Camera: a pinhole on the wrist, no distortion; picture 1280 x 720 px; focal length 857.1 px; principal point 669.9 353.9 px. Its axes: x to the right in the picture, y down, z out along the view. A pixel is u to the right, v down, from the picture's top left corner.
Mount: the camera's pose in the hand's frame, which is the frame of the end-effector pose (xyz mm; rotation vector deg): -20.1 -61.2 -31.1 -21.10 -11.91 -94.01
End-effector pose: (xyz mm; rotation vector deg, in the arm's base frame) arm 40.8 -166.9 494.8 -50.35 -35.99 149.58
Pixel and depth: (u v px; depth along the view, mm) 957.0 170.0 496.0
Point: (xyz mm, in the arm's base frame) -207.1 -325.5 906.2
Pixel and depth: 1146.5 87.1 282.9
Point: -64.7 -208.1 797.9
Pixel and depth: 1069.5 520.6 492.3
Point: -345.2 -173.9 852.8
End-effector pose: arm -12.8 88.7 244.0 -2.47 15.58 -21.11
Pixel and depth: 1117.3 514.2 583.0
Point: 218.7 -106.4 812.3
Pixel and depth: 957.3 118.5 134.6
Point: -40.4 55.1 369.1
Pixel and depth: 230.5 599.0 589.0
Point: 447.8 380.7 527.0
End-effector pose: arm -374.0 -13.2 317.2 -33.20 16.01 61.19
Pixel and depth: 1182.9 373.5 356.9
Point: -269.3 164.3 661.0
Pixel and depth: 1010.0 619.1 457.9
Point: -250.3 331.3 633.1
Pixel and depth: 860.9 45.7 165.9
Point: -383.9 10.0 473.0
